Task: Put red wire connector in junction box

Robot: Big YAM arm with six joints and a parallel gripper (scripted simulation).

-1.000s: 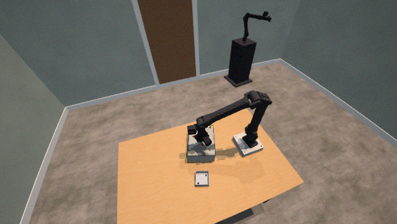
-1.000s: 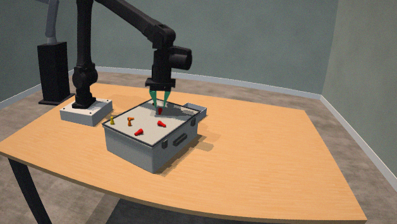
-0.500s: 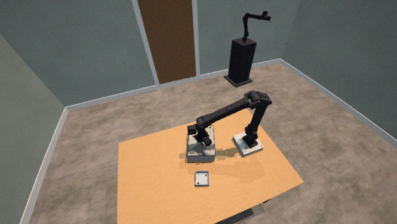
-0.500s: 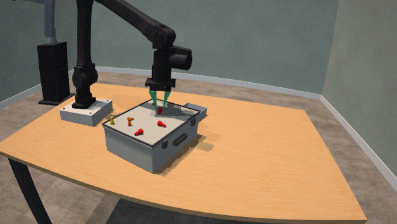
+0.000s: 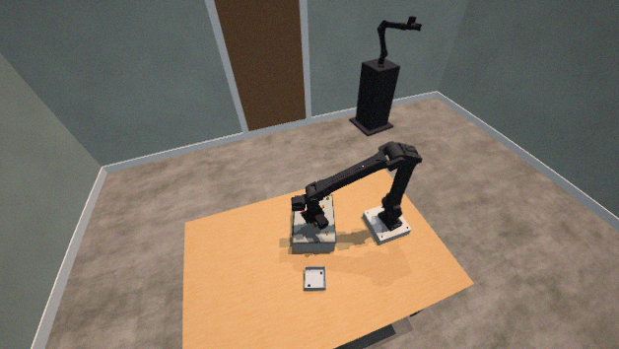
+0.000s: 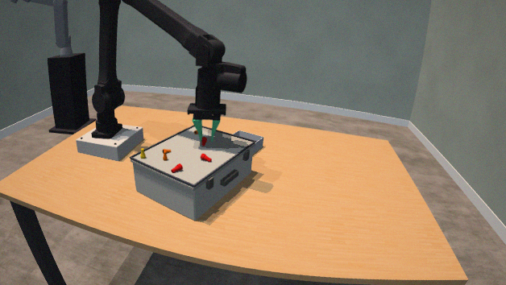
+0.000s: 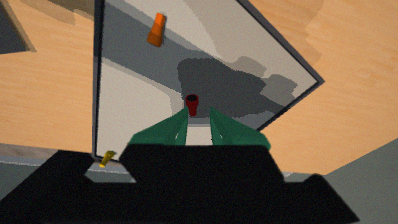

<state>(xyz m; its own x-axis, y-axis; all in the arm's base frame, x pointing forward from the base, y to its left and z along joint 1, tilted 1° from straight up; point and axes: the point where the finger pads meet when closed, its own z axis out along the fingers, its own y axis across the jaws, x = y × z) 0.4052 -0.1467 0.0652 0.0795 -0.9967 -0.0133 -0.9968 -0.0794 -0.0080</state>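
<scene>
Now: the red wire connector 10 mm to the left of my hand, 10 mm below it and 10 mm behind it. Also, from my hand: grey tool case: 50 mm below, 40 mm to the right, 20 mm behind.
</scene>
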